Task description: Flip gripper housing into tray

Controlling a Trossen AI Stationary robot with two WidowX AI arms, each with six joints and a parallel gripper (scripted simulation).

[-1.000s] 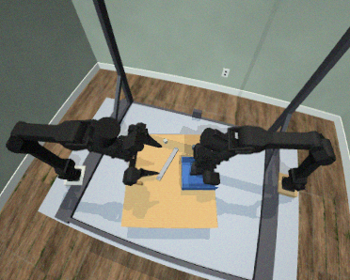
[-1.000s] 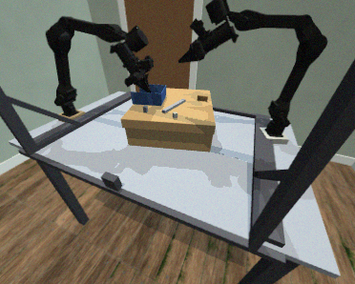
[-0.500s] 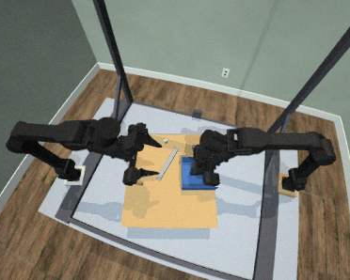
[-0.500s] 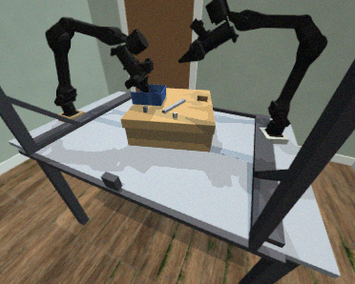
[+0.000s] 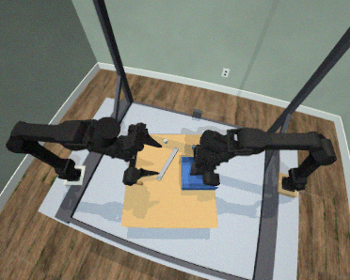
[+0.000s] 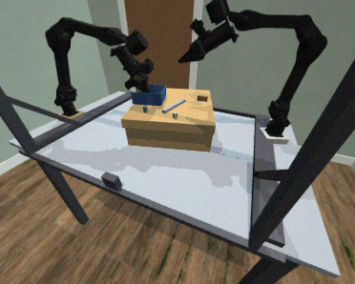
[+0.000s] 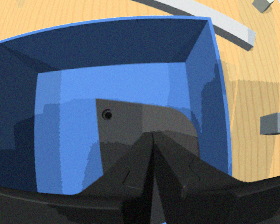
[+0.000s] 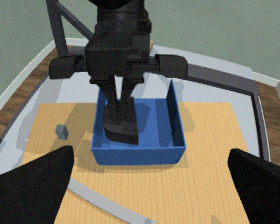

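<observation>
Right now the gripper housing is 40 mm below my left hand and 10 mm ahead of it. The rest, counted from my left hand: grey bar: 130 mm to the right, 60 mm below, 20 mm behind; tray: 50 mm below, 30 mm to the right, 20 mm ahead.
</observation>
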